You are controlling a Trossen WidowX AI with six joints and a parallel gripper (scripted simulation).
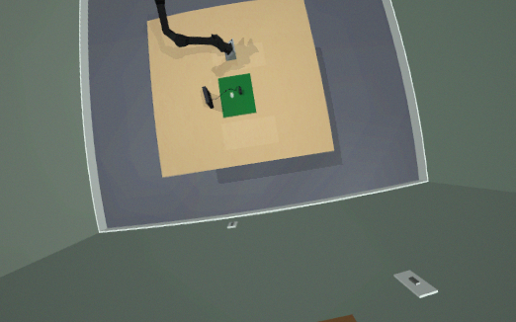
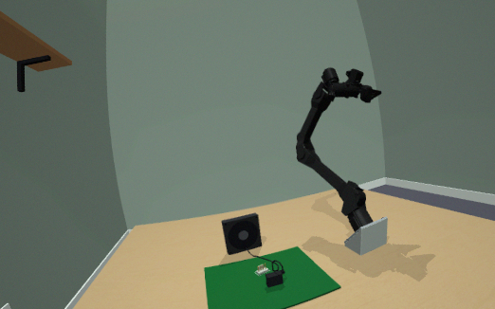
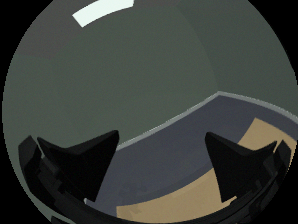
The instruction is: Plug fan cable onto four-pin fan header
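Right now the dark fan plug is 62 cm ahead of my gripper tip, 49 cm below it and 13 cm to the left of it. Also, from my gripper tip: pale four-pin header: 62 cm ahead, 51 cm below, 7 cm to the left; green board: 63 cm ahead, 53 cm below, 10 cm to the left; black fan: 62 cm ahead, 45 cm below, 9 cm to the right.
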